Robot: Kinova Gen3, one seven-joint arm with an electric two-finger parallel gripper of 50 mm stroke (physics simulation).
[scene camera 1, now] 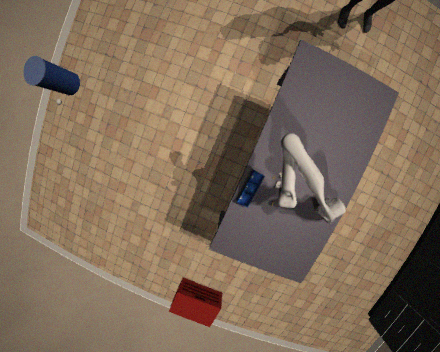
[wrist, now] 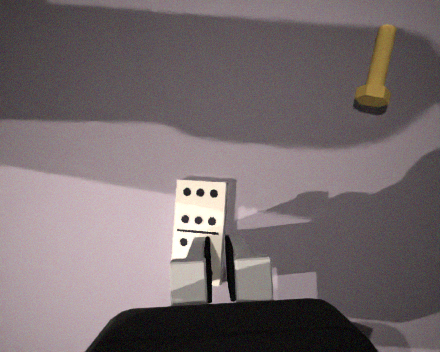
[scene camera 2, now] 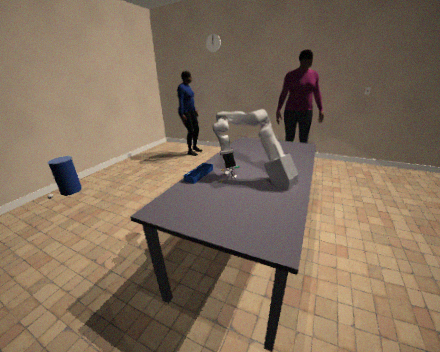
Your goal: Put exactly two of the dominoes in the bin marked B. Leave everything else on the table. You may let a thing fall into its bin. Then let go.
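Frame: origin at the arm's base, x back, y left, z down, level; millimetres.
Seen in the pictures: gripper, fingertip midpoint: [wrist: 218, 258] [scene camera 2: 233, 175]; arm's base at its link origin: [scene camera 2: 276, 158].
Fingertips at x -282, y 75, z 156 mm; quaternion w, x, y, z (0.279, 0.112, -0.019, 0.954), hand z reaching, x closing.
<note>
Pixels of each thing's top centre, then the offset from my fingertips to it. Level surfaces: height alone.
- white domino at its top centre: [wrist: 197, 231] dx +15, dy +6, dz +0 mm
- blue bin block at its top centre: [scene camera 1: 250, 189] [scene camera 2: 198, 169] dx -223, dy +107, dz -39 mm
- yellow bolt at its top centre: [wrist: 383, 58] dx -21, dy +116, dz -6 mm
- small green thing at its top centre: [scene camera 2: 237, 166] dx -52, dy -152, dz -3 mm
- grey table at its surface level: dz +7 mm
A white domino [wrist: 197, 206] with black dots lies face up in the wrist view, partly behind the left finger. My gripper [wrist: 218, 258] [scene camera 2: 230, 174] has its fingers close together, with a narrow gap. The domino is much wider than this gap and is not held between the fingers. Its lower right end shows in the gap. A blue bin block [scene camera 1: 243, 204] [scene camera 2: 199, 175] with several compartments stands to one side of the gripper, near the table's long edge. Its letters cannot be read, so I cannot tell which compartment is B. A second domino cannot be made out.
A yellow bolt [wrist: 381, 62] lies at the upper right of the wrist view. A small green thing [scene camera 2: 237, 167] is near the gripper. The arm's base [scene camera 2: 282, 171] stands on the grey table [scene camera 1: 340, 95] [scene camera 2: 225, 220]. Two people stand beyond the table.
</note>
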